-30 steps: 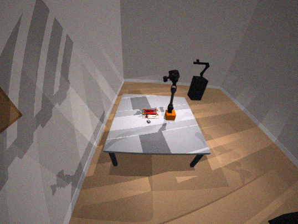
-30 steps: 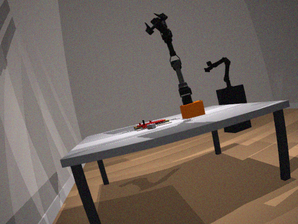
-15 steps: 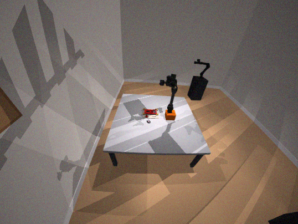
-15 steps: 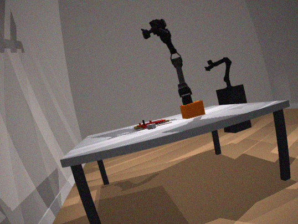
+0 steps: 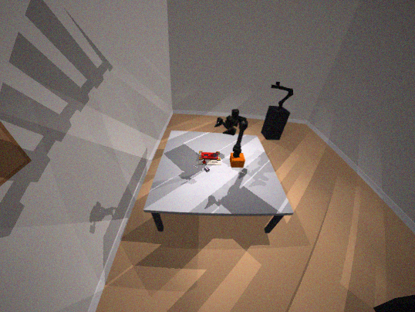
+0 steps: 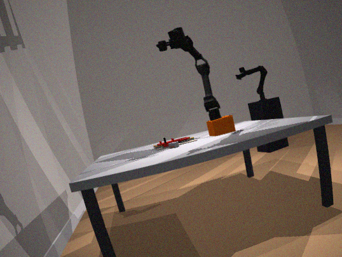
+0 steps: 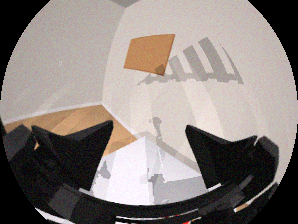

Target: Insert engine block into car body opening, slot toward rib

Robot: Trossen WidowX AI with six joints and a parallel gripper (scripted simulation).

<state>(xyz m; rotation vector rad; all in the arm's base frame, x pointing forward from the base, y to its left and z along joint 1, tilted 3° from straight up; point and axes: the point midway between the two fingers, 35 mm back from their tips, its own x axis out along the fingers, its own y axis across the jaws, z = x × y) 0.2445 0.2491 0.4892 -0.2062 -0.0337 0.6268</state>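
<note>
Right now my gripper tip is 30 mm short of the grey engine block, 160 mm to the left of it and 560 mm above it.
</note>
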